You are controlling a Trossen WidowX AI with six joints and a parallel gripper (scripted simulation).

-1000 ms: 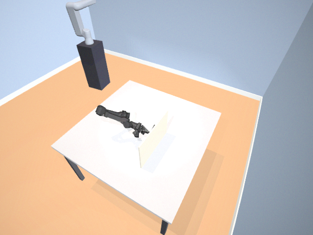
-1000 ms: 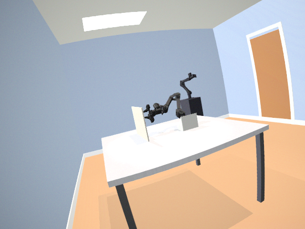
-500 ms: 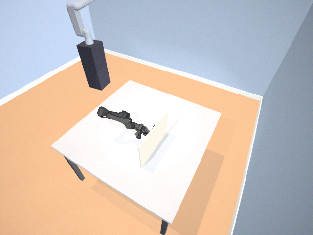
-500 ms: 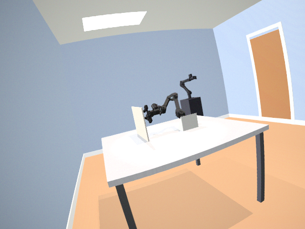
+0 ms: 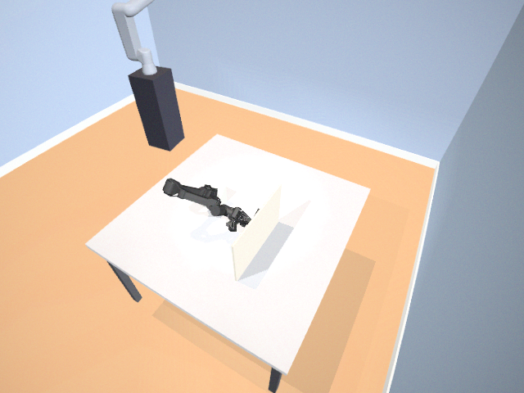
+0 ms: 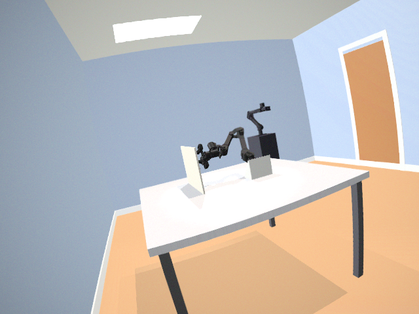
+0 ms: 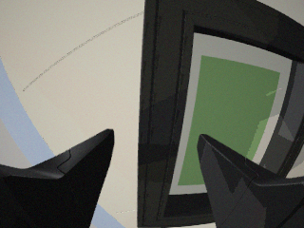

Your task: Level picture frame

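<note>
My gripper tip is 10 mm short of the picture frame, 20 mm to the right of it and 50 mm above it. Round my gripper tip: cream wall panel: 10 mm ahead, 60 mm below.
</note>
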